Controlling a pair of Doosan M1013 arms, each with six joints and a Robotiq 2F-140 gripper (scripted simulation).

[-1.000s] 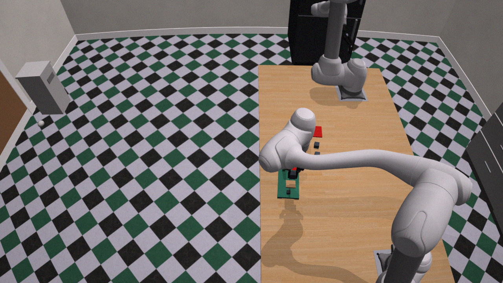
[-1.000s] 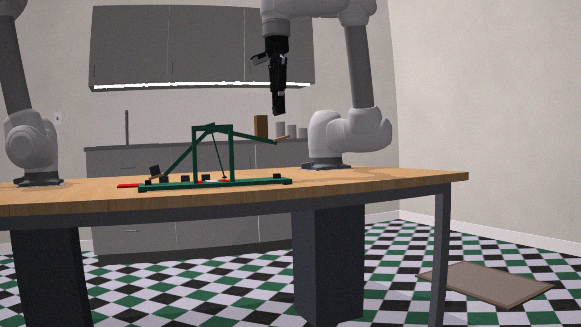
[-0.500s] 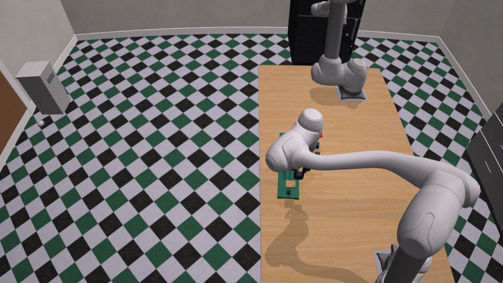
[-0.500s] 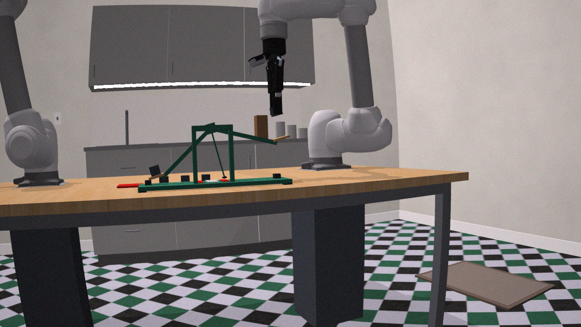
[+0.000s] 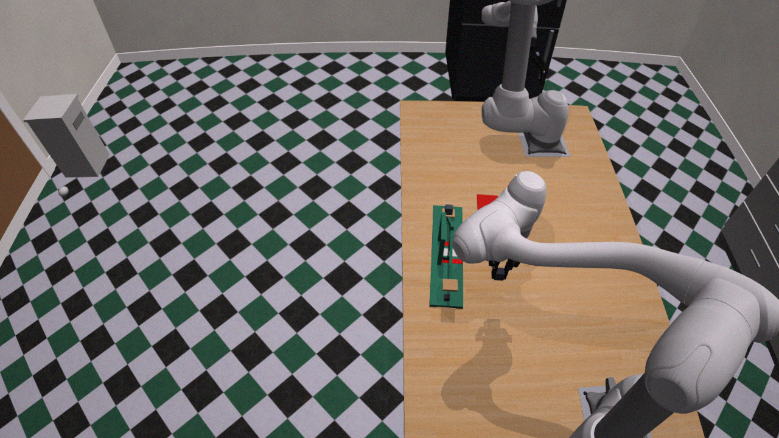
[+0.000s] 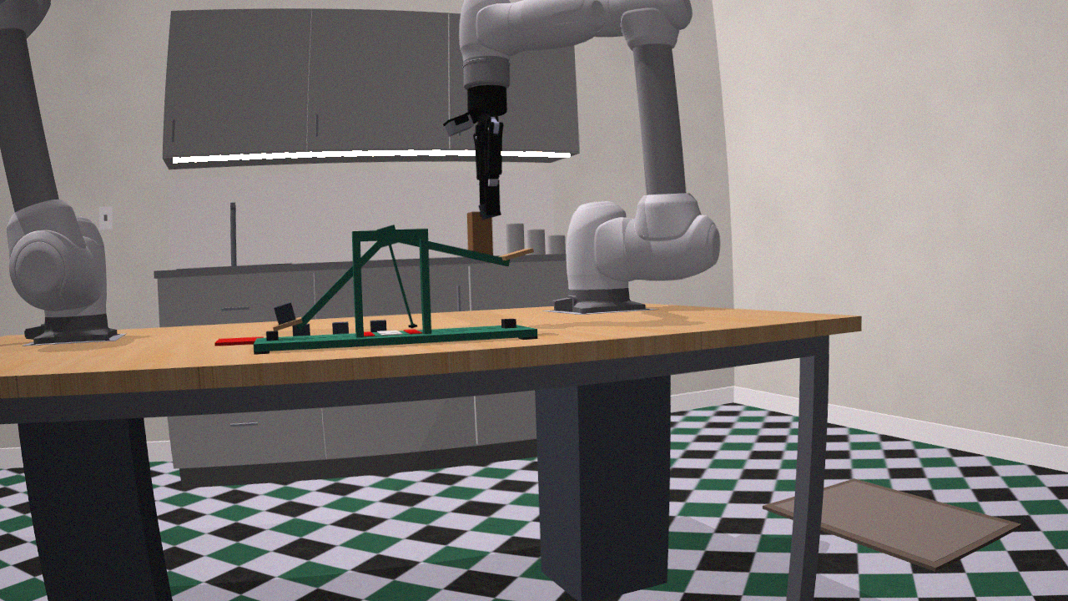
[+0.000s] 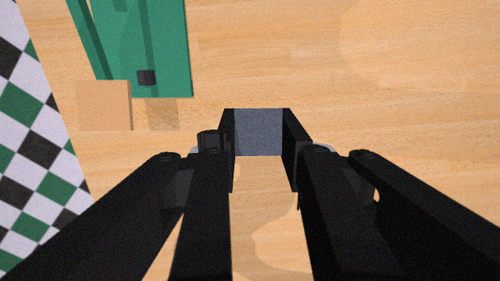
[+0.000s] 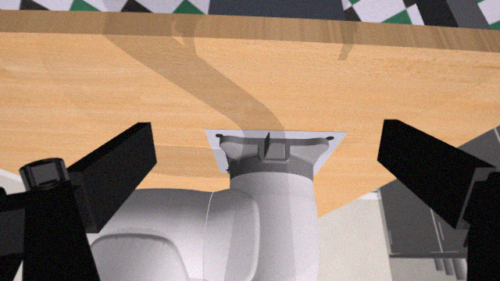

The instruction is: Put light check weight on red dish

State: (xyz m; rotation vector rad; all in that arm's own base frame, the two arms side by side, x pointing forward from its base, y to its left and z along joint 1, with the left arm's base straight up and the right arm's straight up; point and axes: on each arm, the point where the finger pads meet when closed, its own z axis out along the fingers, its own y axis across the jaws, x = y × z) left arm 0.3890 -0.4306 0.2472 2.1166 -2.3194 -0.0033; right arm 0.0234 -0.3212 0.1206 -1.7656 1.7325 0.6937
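My left hand is 48 cm to the left of the red dish, 25 cm above it and 6 cm past it. From my left hand the other things lie so: green rocker balance 22 cm to the right, 15 cm below, 13 cm ahead; beam 21 cm to the right, 15 cm below, 13 cm ahead.
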